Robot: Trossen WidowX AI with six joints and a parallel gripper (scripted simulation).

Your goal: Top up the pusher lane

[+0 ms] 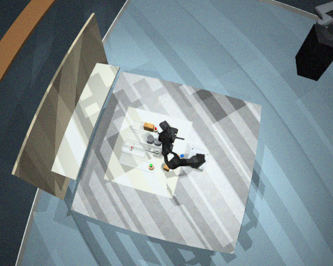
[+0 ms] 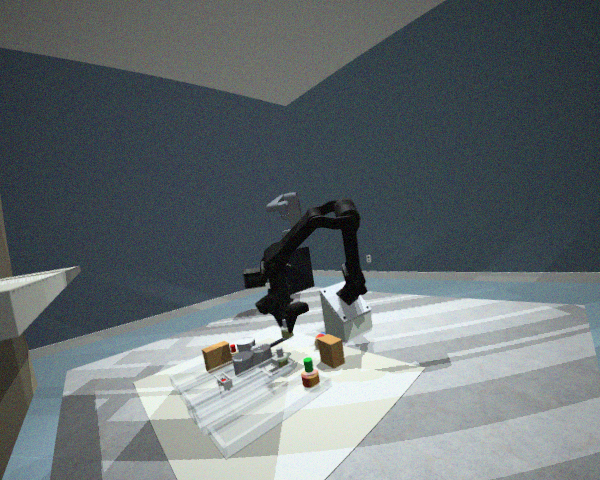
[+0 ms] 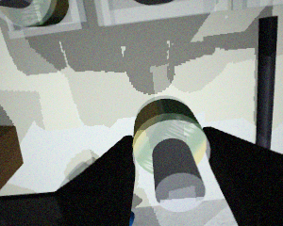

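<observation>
My gripper tip is 80 mm to the left of the black rod, 60 mm above it and 20 mm past it. Round my gripper tip: red mark (270 mm ahead, 90 mm to the left); then clear lane rack (240 mm ahead, 80 mm to the left, 50 mm below).
</observation>
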